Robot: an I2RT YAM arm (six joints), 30 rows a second.
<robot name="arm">
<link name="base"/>
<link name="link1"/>
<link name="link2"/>
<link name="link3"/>
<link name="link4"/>
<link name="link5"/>
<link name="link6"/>
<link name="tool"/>
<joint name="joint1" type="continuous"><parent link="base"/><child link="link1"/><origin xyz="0 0 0.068"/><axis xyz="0 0 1"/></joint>
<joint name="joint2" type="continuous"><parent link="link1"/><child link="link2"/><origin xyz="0.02 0.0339 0.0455"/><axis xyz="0 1 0"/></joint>
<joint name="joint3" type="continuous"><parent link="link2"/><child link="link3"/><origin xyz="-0.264 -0.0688 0"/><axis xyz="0 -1 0"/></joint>
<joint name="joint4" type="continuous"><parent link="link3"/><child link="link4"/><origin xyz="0.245 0.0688 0.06"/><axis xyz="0 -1 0"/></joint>
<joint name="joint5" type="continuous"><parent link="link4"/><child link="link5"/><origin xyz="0.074 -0.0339 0.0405"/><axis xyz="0 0 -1"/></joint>
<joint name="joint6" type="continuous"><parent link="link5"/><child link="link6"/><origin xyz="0.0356 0 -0.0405"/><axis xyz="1 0 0"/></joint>
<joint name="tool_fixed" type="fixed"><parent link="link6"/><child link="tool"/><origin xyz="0 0 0" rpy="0 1.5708 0"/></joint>
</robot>
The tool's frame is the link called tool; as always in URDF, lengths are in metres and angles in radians. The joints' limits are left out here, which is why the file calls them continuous.
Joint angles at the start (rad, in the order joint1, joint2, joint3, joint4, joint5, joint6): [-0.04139 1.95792 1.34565 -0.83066 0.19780 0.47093]
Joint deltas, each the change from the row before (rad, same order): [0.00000 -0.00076 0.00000 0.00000 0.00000 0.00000]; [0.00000 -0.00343 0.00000 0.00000 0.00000 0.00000]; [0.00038 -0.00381 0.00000 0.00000 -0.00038 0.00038]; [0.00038 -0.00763 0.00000 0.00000 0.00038 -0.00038]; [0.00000 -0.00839 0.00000 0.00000 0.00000 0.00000]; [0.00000 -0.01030 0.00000 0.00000 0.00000 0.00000]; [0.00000 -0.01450 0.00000 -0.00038 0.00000 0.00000]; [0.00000 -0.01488 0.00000 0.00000 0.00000 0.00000]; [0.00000 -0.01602 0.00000 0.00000 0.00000 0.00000]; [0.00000 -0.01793 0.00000 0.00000 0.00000 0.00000]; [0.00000 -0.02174 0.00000 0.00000 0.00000 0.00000]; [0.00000 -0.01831 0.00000 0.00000 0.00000 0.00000]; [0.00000 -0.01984 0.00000 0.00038 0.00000 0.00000]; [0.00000 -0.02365 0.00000 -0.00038 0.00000 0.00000]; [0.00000 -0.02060 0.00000 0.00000 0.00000 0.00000]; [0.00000 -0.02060 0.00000 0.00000 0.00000 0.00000]
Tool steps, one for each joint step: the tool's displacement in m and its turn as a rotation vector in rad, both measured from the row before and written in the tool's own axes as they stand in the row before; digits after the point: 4 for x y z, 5 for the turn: [0.0000 0.0000 -0.0003 -0.00034 -0.00066 0.00015]; [-0.0001 -0.0002 -0.0012 -0.00153 -0.00300 0.00067]; [-0.0001 -0.0001 -0.0013 -0.00211 -0.00320 0.00076]; [-0.0002 -0.0004 -0.0027 -0.00314 -0.00688 0.00075]; [-0.0003 -0.0005 -0.0029 -0.00373 -0.00733 0.00165]; [-0.0003 -0.0006 -0.0035 -0.00458 -0.00900 0.00202]; [-0.0004 -0.0009 -0.0050 -0.00628 -0.01234 0.00277]; [-0.0004 -0.0009 -0.0051 -0.00662 -0.01300 0.00292]; [-0.0005 -0.0010 -0.0055 -0.00713 -0.01400 0.00315]; [-0.0005 -0.0011 -0.0062 -0.00798 -0.01567 0.00352]; [-0.0006 -0.0014 -0.0075 -0.00967 -0.01900 0.00427]; [-0.0005 -0.0012 -0.0063 -0.00815 -0.01600 0.00360]; [-0.0006 -0.0012 -0.0068 -0.00900 -0.01767 0.00397]; [-0.0006 -0.0015 -0.0081 -0.01035 -0.02033 0.00457]; [-0.0006 -0.0013 -0.0071 -0.00916 -0.01800 0.00405]; [-0.0006 -0.0013 -0.0071 -0.00916 -0.01800 0.00405]
